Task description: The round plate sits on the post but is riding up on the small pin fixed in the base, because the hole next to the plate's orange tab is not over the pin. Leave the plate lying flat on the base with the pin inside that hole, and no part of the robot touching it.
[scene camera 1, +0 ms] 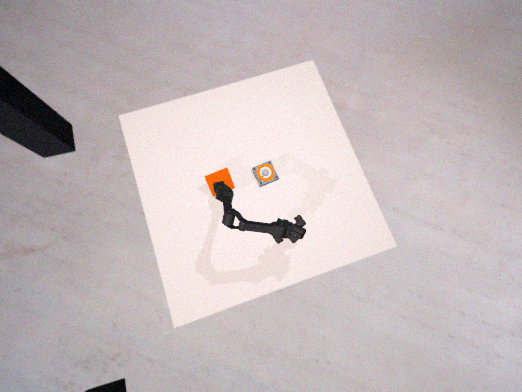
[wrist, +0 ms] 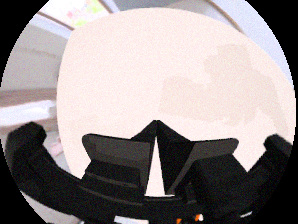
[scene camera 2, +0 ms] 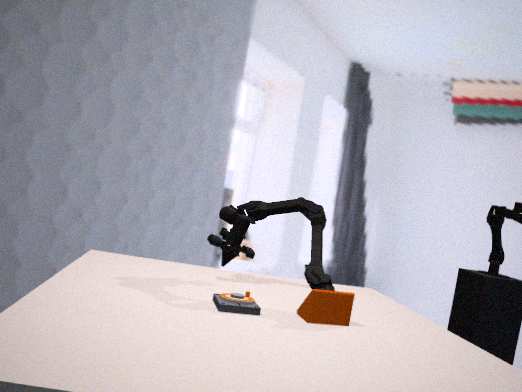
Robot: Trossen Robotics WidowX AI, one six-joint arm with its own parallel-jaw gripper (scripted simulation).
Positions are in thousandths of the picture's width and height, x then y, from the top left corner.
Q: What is my gripper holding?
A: Nothing.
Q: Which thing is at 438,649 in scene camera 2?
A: My gripper.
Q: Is my gripper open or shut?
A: Shut.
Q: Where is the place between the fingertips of my gripper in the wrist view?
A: At 525,551
